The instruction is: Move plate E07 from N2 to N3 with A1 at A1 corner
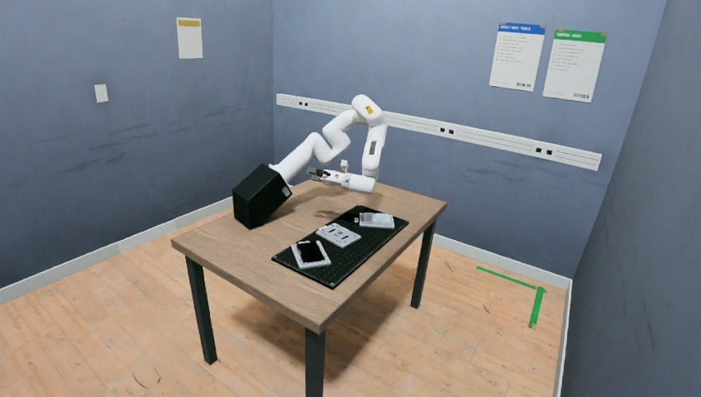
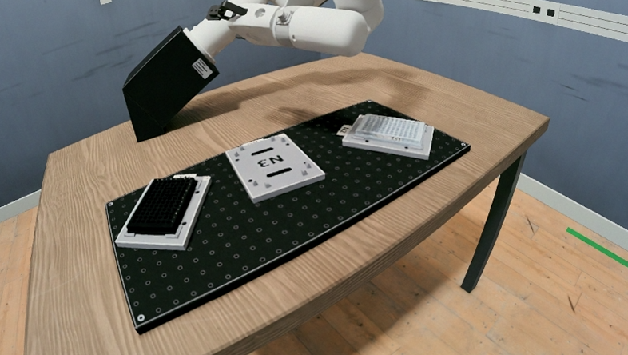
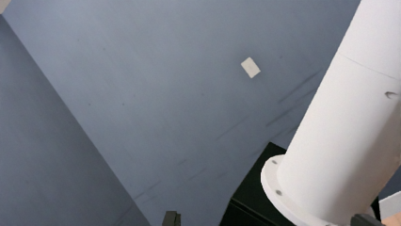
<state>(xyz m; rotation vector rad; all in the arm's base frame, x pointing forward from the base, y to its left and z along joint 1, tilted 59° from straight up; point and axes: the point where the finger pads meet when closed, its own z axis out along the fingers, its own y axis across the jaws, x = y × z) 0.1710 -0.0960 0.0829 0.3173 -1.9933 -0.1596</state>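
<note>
The clear well plate lies 24 cm ahead of my hand, 22 cm below it and 21 cm to the left of it. The rest, counted from my hand: black well plate (22 cm to the right, 22 cm below, 19 cm ahead); then nest N1 (23 cm below, 22 cm to the right, 19 cm ahead).
</note>
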